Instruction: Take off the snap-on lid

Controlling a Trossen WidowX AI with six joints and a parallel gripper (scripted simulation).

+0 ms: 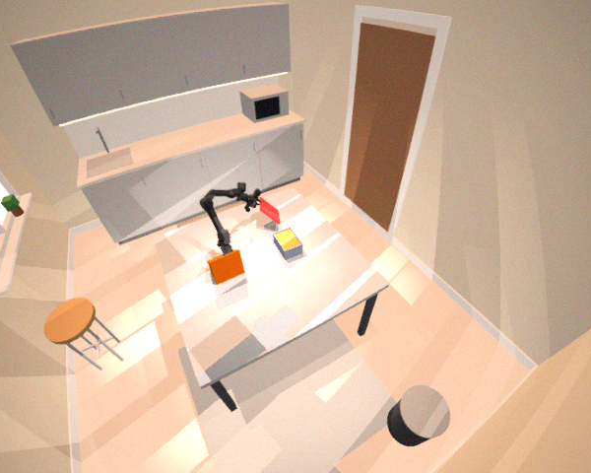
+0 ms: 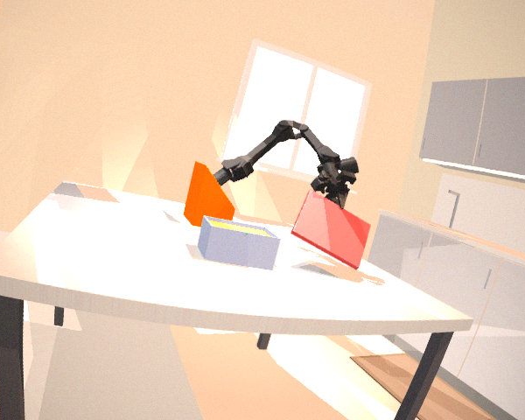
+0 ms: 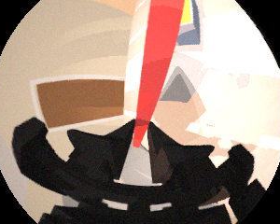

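Right now my gripper tip is 60 mm above the lid, 50 mm short of it and 40 mm to the left of it. Round my gripper tip: storage box 340 mm to the right, 150 mm below, 10 mm ahead.
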